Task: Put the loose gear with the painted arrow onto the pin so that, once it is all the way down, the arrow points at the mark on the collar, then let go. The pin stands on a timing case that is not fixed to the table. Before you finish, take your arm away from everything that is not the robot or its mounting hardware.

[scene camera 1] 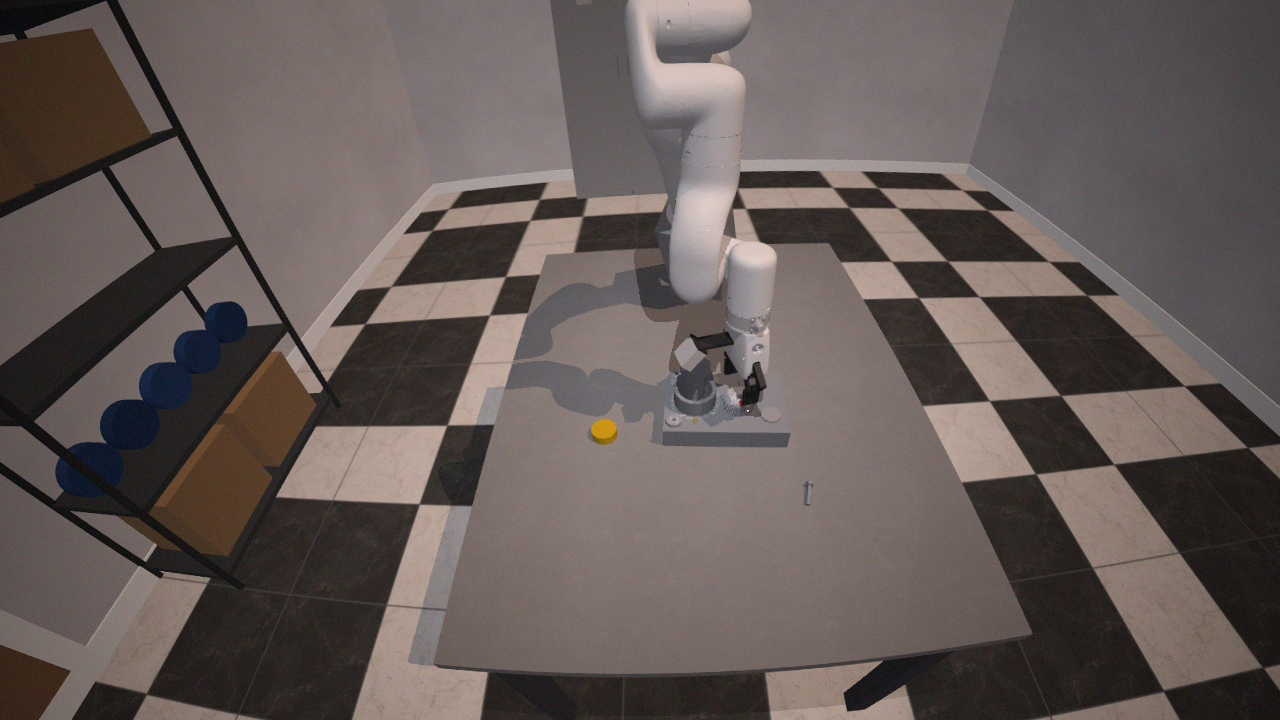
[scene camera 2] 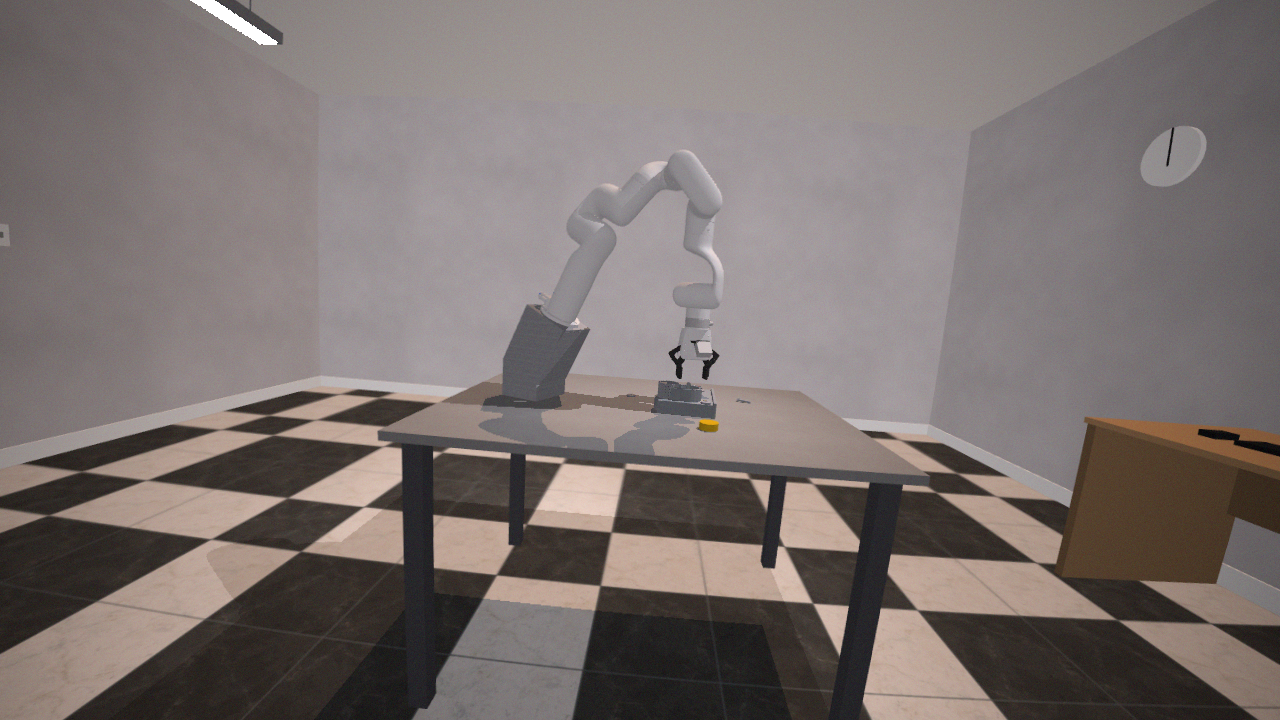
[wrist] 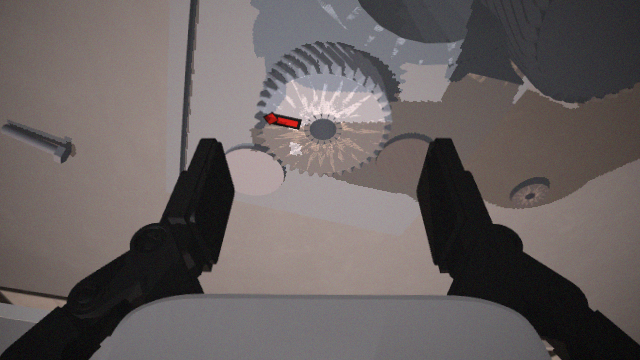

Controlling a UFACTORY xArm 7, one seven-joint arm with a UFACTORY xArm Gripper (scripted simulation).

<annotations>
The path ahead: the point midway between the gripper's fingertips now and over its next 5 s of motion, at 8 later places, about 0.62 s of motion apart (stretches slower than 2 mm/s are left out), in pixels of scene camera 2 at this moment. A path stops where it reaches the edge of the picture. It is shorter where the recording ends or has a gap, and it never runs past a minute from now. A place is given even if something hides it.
My gripper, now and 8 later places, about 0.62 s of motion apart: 691, 378; 691, 380; 692, 381; 691, 385; 691, 390; 691, 392; 690, 392; 691, 384; 692, 373
</annotations>
